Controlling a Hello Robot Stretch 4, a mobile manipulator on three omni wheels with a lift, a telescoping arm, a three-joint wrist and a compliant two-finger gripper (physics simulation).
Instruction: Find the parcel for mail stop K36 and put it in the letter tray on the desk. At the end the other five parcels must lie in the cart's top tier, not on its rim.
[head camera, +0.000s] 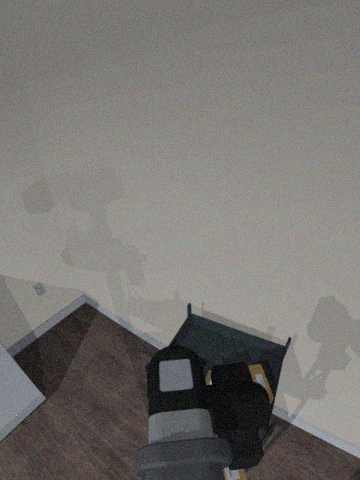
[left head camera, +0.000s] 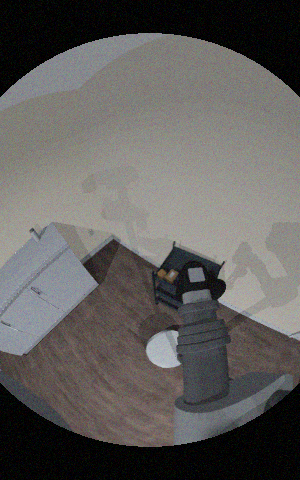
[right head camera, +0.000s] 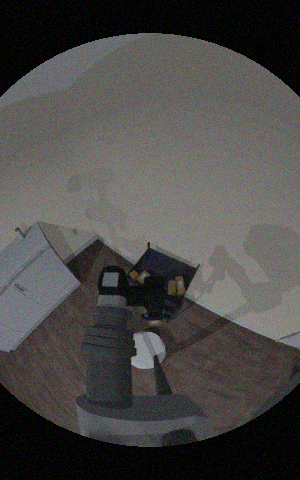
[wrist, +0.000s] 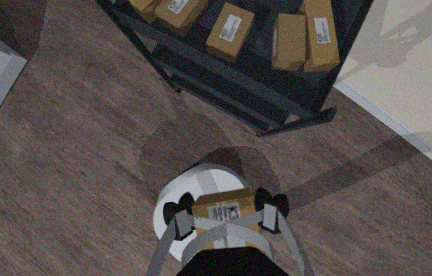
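Pixels of known places: gripper, between the fingertips: (wrist: 225, 205); robot's base, origin of its link: (left head camera: 166, 347) (right head camera: 144, 348).
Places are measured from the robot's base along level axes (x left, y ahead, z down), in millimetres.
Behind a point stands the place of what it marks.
My gripper (wrist: 225, 205) @[x -87, y 215, z -887 mm] is shut on a cardboard parcel (wrist: 222, 197) @[x -85, y 230, z -918 mm] (right head camera: 156, 322) @[x -98, y 179, z -938 mm] with a white label; the fingers partly cover the label and I cannot read its code here. It holds the parcel in the air in front of the dark cart (head camera: 225, 332) @[x -229, y 724, z -659 mm] (left head camera: 192, 257) @[x -234, y 719, z -654 mm] (right head camera: 167, 260) @[x -236, y 715, z -645 mm] (wrist: 190, 53) @[x -43, y 455, z -671 mm], outside its rim. In the wrist view the other five parcels lie in the cart's top tier: two at the left (wrist: 142, 7) @[x 41, y 550, z -691 mm] (wrist: 181, 14) @[x -32, y 529, z -685 mm], one near the middle (wrist: 230, 32) @[x -121, y 483, z -685 mm] and two side by side at the right (wrist: 289, 42) @[x -226, y 451, z -695 mm] (wrist: 320, 37) @[x -289, y 461, z -687 mm]. The desk and letter tray do not show.
A round white object (left head camera: 162, 350) @[x 47, y -14, z -187 mm] (right head camera: 149, 352) @[x -52, y -29, z -187 mm] (wrist: 167, 210) stands in front of the cart, below the held parcel in the wrist view. A white cabinet (head camera: 17, 395) @[x 905, y 695, z -257 mm] (left head camera: 50, 295) @[x 1161, y 373, z -506 mm] (right head camera: 35, 295) @[x 1172, y 360, z -456 mm] stands at the left. The wall runs close behind the cart.
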